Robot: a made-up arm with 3 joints. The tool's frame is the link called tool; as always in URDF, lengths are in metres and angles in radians. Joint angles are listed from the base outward.
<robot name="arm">
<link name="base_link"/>
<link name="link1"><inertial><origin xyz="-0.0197 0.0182 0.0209"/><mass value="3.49"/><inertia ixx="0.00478" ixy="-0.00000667" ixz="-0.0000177" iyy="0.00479" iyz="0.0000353" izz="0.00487"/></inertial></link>
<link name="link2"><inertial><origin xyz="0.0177 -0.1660 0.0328"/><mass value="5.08"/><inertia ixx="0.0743" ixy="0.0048" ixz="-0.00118" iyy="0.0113" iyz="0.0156" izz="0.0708"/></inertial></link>
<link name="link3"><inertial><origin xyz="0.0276 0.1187 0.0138"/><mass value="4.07"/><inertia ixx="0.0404" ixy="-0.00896" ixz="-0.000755" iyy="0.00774" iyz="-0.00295" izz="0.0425"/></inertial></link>
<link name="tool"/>
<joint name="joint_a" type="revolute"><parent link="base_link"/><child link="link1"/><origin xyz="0.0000 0.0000 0.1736" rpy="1.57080 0.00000 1.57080"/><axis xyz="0 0 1"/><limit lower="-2.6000" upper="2.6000"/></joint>
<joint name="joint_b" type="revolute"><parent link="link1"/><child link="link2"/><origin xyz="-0.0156 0.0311 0.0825" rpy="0.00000 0.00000 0.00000"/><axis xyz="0 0 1"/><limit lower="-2.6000" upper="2.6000"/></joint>
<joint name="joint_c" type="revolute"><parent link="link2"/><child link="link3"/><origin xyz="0.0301 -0.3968 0.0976" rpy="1.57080 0.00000 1.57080"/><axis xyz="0 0 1"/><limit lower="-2.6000" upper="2.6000"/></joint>
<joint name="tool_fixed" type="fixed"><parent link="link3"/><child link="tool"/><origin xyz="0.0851 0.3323 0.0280" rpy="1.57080 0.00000 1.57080"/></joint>
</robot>
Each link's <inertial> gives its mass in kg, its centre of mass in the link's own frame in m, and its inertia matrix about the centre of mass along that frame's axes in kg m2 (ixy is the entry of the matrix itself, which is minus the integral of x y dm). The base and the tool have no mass. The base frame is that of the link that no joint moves.
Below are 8 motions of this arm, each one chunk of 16 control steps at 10 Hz.
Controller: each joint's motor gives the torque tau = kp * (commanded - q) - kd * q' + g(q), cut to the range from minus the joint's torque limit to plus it. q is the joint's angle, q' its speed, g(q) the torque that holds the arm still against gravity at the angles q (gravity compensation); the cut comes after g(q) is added. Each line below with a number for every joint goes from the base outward.
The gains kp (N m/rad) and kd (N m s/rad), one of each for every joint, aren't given. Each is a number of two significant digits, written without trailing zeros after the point. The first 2 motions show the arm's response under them.
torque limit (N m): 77 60 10
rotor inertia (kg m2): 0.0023 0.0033 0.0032
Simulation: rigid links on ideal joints. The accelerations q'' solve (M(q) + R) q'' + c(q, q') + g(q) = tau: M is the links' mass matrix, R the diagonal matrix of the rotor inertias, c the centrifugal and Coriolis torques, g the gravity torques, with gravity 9.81 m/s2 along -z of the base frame. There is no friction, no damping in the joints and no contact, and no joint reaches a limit. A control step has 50 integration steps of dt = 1/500 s. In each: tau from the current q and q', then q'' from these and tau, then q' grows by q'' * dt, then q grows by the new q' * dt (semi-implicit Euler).
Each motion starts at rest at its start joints. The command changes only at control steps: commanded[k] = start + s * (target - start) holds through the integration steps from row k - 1 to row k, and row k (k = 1, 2, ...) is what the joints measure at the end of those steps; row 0 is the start. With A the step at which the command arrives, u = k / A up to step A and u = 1 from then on. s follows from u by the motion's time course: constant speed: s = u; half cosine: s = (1 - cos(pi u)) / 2; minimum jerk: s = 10 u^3 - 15 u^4 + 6 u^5; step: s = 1 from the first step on.
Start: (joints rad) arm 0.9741 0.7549 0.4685
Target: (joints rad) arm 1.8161 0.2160 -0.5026
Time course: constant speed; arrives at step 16
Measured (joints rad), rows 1 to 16:
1: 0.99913 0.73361 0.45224
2: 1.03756 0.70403 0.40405
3: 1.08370 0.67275 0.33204
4: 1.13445 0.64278 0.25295
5: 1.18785 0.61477 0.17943
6: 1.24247 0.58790 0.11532
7: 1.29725 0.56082 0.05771
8: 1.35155 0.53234 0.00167
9: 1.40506 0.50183 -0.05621
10: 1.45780 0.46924 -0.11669
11: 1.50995 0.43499 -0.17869
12: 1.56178 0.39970 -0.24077
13: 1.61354 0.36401 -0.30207
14: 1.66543 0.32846 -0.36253
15: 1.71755 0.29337 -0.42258
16: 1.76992 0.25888 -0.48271
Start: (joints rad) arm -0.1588 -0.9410 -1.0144
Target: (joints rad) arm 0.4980 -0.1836 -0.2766
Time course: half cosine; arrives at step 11
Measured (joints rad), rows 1 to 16:
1: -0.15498 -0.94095 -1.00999
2: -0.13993 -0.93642 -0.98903
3: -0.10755 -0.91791 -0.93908
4: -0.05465 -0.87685 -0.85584
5: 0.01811 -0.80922 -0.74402
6: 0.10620 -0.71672 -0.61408
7: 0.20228 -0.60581 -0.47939
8: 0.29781 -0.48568 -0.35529
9: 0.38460 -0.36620 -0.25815
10: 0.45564 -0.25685 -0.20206
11: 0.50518 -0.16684 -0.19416
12: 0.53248 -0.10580 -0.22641
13: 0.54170 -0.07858 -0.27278
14: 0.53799 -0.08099 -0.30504
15: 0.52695 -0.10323 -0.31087
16: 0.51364 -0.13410 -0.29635
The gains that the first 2 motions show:
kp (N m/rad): 58 24 7.7
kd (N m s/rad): 7.7 4.1 0.64
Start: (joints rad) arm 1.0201 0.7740 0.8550
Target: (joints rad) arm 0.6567 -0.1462 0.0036
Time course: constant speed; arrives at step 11
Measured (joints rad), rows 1 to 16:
1: 1.01669 0.76837 0.83126
2: 1.00613 0.74716 0.76564
3: 0.98630 0.70433 0.67260
4: 0.95679 0.63784 0.57826
5: 0.91900 0.54990 0.50121
6: 0.87572 0.44613 0.44358
7: 0.83006 0.33359 0.39416
8: 0.78463 0.21887 0.33842
9: 0.74119 0.10721 0.26765
10: 0.70083 0.00226 0.18184
11: 0.66408 -0.09389 0.08710
12: 0.63522 -0.17245 0.01401
13: 0.61874 -0.22219 -0.01653
14: 0.61466 -0.24178 -0.01449
15: 0.61996 -0.23707 0.00083
16: 0.63055 -0.21683 0.01413

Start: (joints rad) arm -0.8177 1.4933 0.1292
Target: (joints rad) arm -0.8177 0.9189 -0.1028
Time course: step
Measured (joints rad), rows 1 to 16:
1: -0.75369 1.37778 0.05922
2: -0.75560 1.24503 -0.06853
3: -0.78653 1.10643 -0.13649
4: -0.82155 0.98423 -0.12635
5: -0.84779 0.89393 -0.08257
6: -0.86158 0.83975 -0.05194
7: -0.86377 0.81852 -0.05155
8: -0.85709 0.82347 -0.07167
9: -0.84511 0.84573 -0.09426
10: -0.83160 0.87567 -0.10787
11: -0.81966 0.90487 -0.11130
12: -0.81116 0.92761 -0.10918
13: -0.80668 0.94139 -0.10634
14: -0.80581 0.94634 -0.10492
15: -0.80756 0.94432 -0.10463
16: -0.81073 0.93798 -0.10441

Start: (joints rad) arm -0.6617 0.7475 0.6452
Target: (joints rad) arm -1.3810 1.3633 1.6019
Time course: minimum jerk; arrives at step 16
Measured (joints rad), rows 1 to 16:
1: -0.66250 0.74821 0.64578
2: -0.66787 0.75299 0.65052
3: -0.68237 0.76570 0.66690
4: -0.70947 0.78909 0.70318
5: -0.75085 0.82423 0.76443
6: -0.80633 0.87059 0.85051
7: -0.87393 0.92626 0.95653
8: -0.95030 0.98832 1.07461
9: -1.03110 1.05321 1.19590
10: -1.11152 1.11707 1.31197
11: -1.18672 1.17618 1.41555
12: -1.25238 1.22736 1.50087
13: -1.30517 1.26833 1.56402
14: -1.34324 1.29814 1.60342
15: -1.36679 1.31750 1.62041
16: -1.37851 1.32912 1.61997

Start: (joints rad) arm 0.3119 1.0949 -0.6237
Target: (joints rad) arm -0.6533 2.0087 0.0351
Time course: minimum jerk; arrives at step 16
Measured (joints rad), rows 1 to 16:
1: 0.31080 1.09588 -0.62333
2: 0.30338 1.10244 -0.62026
3: 0.28341 1.11997 -0.60934
4: 0.24623 1.15247 -0.58477
5: 0.18970 1.20186 -0.54288
6: 0.11436 1.26794 -0.48369
7: 0.02307 1.34857 -0.41059
8: -0.07946 1.44001 -0.32901
9: -0.18737 1.53730 -0.24500
10: -0.29421 1.63475 -0.16429
11: -0.39365 1.72659 -0.09184
12: -0.48007 1.80756 -0.03175
13: -0.54921 1.87368 0.01305
14: -0.59879 1.92286 0.04112
15: -0.62918 1.95555 0.05309
16: -0.64411 1.97529 0.05214

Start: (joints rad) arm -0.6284 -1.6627 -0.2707
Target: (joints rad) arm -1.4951 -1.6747 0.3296
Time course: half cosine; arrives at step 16
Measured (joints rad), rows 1 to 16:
1: -0.63161 -1.66034 -0.26892
2: -0.64331 -1.65340 -0.26091
3: -0.66678 -1.64330 -0.24211
4: -0.70374 -1.63280 -0.21025
5: -0.75445 -1.62452 -0.16568
6: -0.81785 -1.62024 -0.11056
7: -0.89181 -1.62068 -0.04788
8: -0.97344 -1.62573 0.01903
9: -1.05941 -1.63475 0.08672
10: -1.14620 -1.64685 0.15169
11: -1.23030 -1.66112 0.21069
12: -1.30837 -1.67671 0.26099
13: -1.37734 -1.69278 0.30065
14: -1.43445 -1.70852 0.32863
15: -1.47737 -1.72307 0.34468
16: -1.50427 -1.73556 0.34919

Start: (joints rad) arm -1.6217 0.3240 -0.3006
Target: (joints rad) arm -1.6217 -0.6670 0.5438
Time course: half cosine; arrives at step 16
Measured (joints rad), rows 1 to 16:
1: -1.62067 0.32211 -0.29841
2: -1.61767 0.31427 -0.28785
3: -1.61335 0.29622 -0.26209
4: -1.60888 0.26441 -0.21767
5: -1.60527 0.21682 -0.15520
6: -1.60311 0.15330 -0.07800
7: -1.60258 0.07542 0.00947
8: -1.60358 -0.01397 0.10259
9: -1.60593 -0.11123 0.19682
10: -1.60947 -0.21242 0.28772
11: -1.61406 -0.31354 0.37106
12: -1.61963 -0.41073 0.44312
13: -1.62603 -0.50027 0.50098
14: -1.63301 -0.57868 0.54276
15: -1.64018 -0.64271 0.56756
16: -1.64701 -0.68945 0.57536

